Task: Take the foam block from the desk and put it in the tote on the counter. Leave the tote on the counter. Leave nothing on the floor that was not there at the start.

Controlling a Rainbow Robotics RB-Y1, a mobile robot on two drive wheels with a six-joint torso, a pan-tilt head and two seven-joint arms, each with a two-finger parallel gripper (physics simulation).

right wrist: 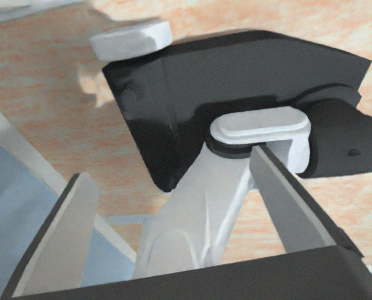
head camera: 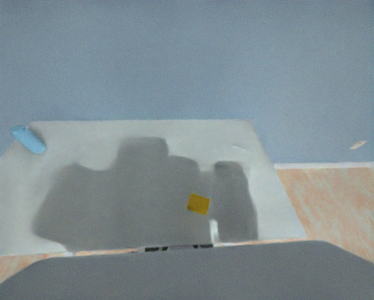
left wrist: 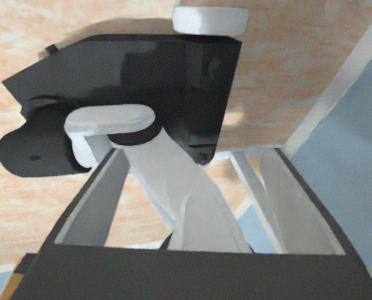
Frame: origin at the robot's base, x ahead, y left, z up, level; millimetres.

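Seen in the pictures: left gripper, fingertip midpoint: (left wrist: 192, 156); right gripper, fingertip midpoint: (right wrist: 172, 169).
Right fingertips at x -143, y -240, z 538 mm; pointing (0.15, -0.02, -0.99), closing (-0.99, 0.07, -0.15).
Pixels of each thing's top centre, then the offset from my right fingertips to it. "pt": a spot on its surface instead. Level surfaces: height alone.
- foam block, top centre: (head camera: 198, 202) dx +223, dy +151, dz +228 mm
- desk, surface height: dz +183 mm
- light blue cylinder, top centre: (head camera: 16, 128) dx +585, dy +1033, dz +348 mm
- pale outlet plate, top centre: (head camera: 363, 140) dx +824, dy -1495, dz -80 mm
- Wood floor, surface height: dz -537 mm
- desk leg, surface spot: (left wrist: 255, 195) pt dx +417, dy -140, dz -202 mm
The foam block (head camera: 198, 204), yellow and flat, lies on the desk (head camera: 277, 220), right of the middle and toward the near edge in the head view, within the robot's shadow. My left gripper (left wrist: 192, 156) is open and empty, with the robot's own base and leg parts and the floor seen past its fingers. My right gripper (right wrist: 172, 169) is open and empty too, over a like view of the base. Neither gripper shows in the head view. The tote and the counter do not show in these views.
A light blue cylinder (head camera: 29, 140) lies at the desk's far left corner. A blue wall (head camera: 185, 60) stands behind the desk, with a pale outlet plate (head camera: 358, 145) at right. Wood floor (head camera: 335, 205) shows right of the desk. A desk leg (left wrist: 255, 195) shows past the left gripper's fingers.
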